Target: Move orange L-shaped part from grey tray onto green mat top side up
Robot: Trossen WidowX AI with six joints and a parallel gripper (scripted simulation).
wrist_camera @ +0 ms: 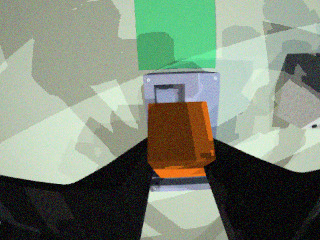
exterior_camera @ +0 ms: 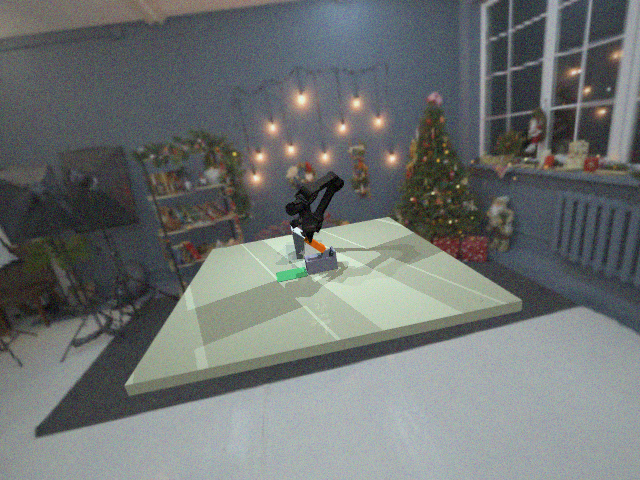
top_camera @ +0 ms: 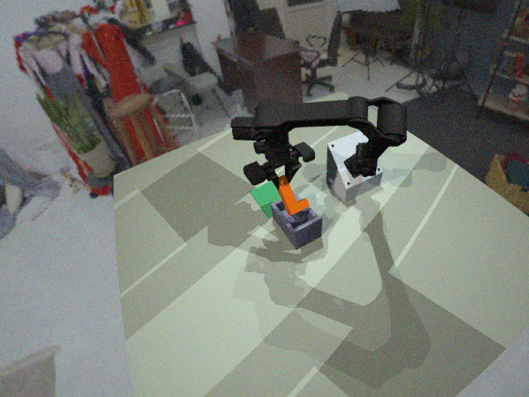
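The green mat is 170 mm below my gripper tip, 120 mm to the right of it and 20 mm behind it. From my gripper tip the other things lie so: orange L-shaped part: 30 mm to the left, 30 mm below, 10 mm behind.
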